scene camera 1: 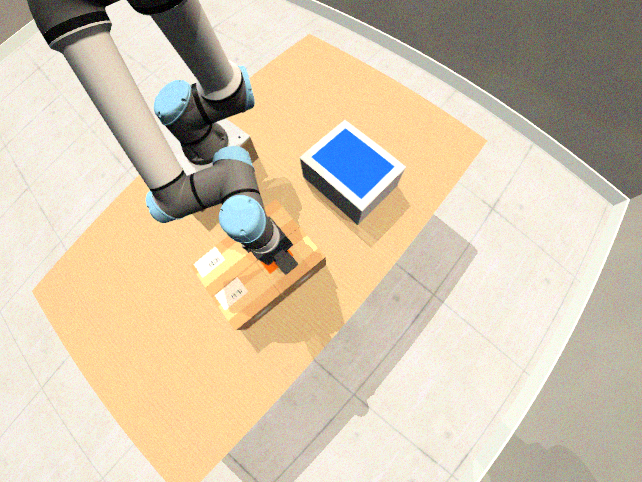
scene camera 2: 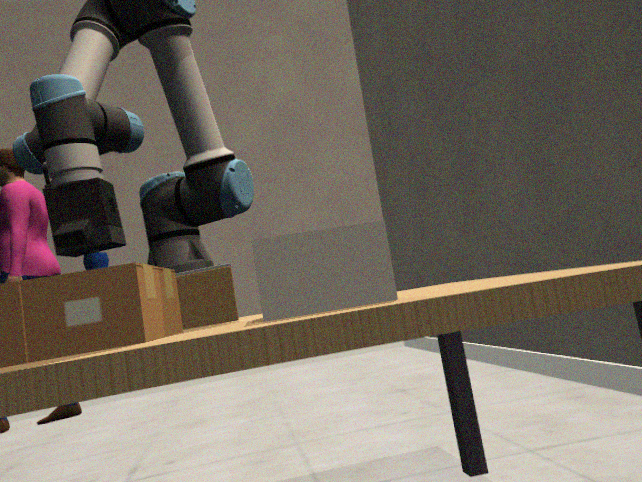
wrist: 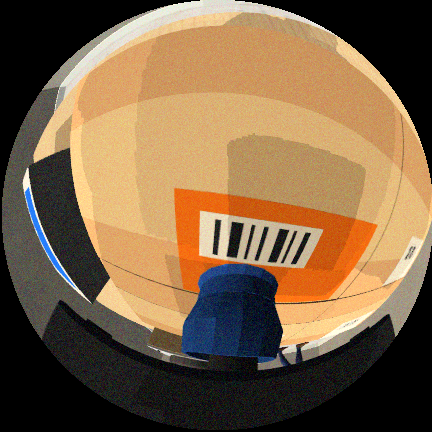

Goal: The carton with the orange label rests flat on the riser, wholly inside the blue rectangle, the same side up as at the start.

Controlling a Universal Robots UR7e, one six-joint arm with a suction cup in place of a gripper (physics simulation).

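Where they show: hand, tool point: (wrist: pixel 236 275); arm's base, link origin: (scene camera 1: pixel 206 144) (scene camera 2: pixel 181 276) (wrist: pixel 196 360).
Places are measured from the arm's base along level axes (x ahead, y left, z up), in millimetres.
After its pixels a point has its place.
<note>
The carton with the orange label (scene camera 1: pixel 267 266) @[x 449, y -78, z -7 mm] (wrist: pixel 257 209) @[x 466, y -29, z -7 mm] lies flat on the wooden table (scene camera 1: pixel 155 373) @[x 457, y -570, z -118 mm], packed against other cartons. My suction cup (scene camera 1: pixel 287 261) (scene camera 2: pixel 95 260) (wrist: pixel 238 278) stands upright on top of this carton, at the near edge of the orange barcode label, and looks pressed against it. In scene camera 2 the cup's lower rim meets the carton's top (scene camera 2: pixel 118 306) @[x 528, y 28, z -63 mm]. The riser (scene camera 1: pixel 331 194) @[x 380, y 205, z -62 mm] (scene camera 2: pixel 324 270) @[x 486, y 315, z -58 mm] (wrist: pixel 60 209) @[x 413, y 208, z -43 mm] stands apart to the right. Its blue rectangle (scene camera 1: pixel 353 162) @[x 365, y 303, z 2 mm] (wrist: pixel 35 217) @[x 416, y 256, z 2 mm] is bare.
Cartons with white labels (scene camera 1: pixel 209 261) @[x 332, y -198, z -8 mm] (scene camera 1: pixel 231 295) @[x 449, y -201, z -6 mm] sit tight against the target on its left. The arm's base (scene camera 1: pixel 207 140) @[x 57, y 6, z 74 mm] stands behind them. A person in a pink top (scene camera 2: pixel 23 233) stands beyond the table. A black table leg (scene camera 2: pixel 459 399) shows below.
</note>
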